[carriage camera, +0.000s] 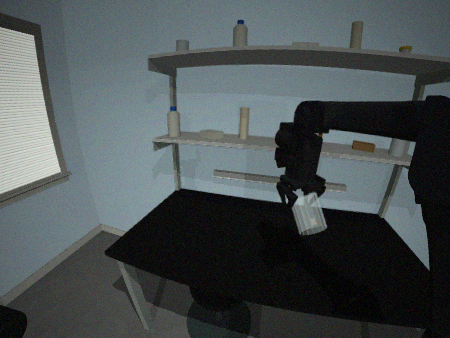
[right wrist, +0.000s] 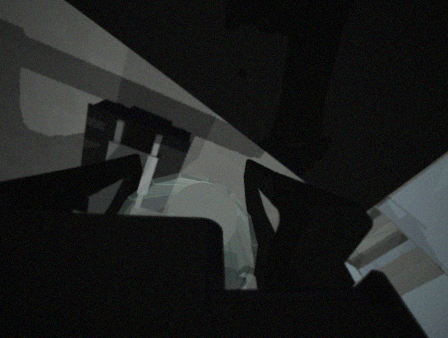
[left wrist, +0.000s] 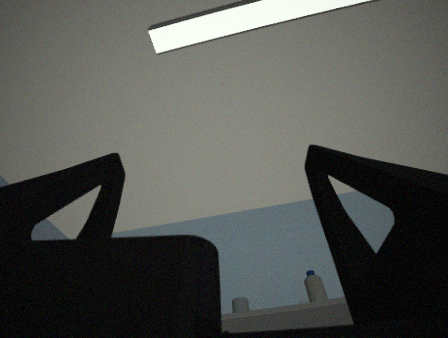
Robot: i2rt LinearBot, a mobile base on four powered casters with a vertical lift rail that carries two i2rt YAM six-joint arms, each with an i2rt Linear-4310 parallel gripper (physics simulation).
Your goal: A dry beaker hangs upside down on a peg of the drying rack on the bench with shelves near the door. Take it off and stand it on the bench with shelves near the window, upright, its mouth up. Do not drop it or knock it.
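Frame: origin at the left arm's base, x right, y ahead, z up, level; centimetres.
Seen in the pictures: left gripper, fingertip midpoint: [left wrist: 214, 159]; right gripper, fingertip midpoint: [carriage camera: 296, 210] [right wrist: 193, 165].
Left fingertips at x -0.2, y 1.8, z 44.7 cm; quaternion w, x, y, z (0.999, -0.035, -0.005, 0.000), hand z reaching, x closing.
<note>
Pixels of each thing's middle, then the offset from my left fingertips to it. "*": a spot on its surface instead. Level surfaces: height alone.
- clear glass beaker at the middle of its body: [right wrist: 195, 228] [carriage camera: 307, 213] dz -28.5, dx +55.7, dy +30.7 cm
- black bench top at its surface level: dz -67.9 cm
- window at a spot on its surface: [carriage camera: 27, 110] * dz -1.3, dx -126.2, dy +108.9 cm
- lower shelf at its surface level: dz -22.1 cm
- round stool at the middle of its body: [carriage camera: 219, 301] dz -120.9, dx +31.6, dy +63.3 cm
The clear glass beaker [carriage camera: 310, 216] [right wrist: 241, 235] is held by my right gripper [carriage camera: 302, 196] [right wrist: 193, 165], which is shut on it. In the carriage view the beaker is tilted a little and appears in front of the black bench top [carriage camera: 200, 230], to the right of its middle. The picture does not clearly show which end is the mouth, nor its exact height over the bench. My left gripper [left wrist: 214, 159] is open and empty, facing the ceiling and upper wall. The drying rack does not show in these views.
A window [carriage camera: 27, 110] is on the left wall. Above the bench run a lower shelf [carriage camera: 227, 142] and an upper shelf [carriage camera: 270, 56], both bearing bottles and small items. A wall rail [carriage camera: 245, 176] is under them. A round stool [carriage camera: 218, 317] stands at the bench's front.
</note>
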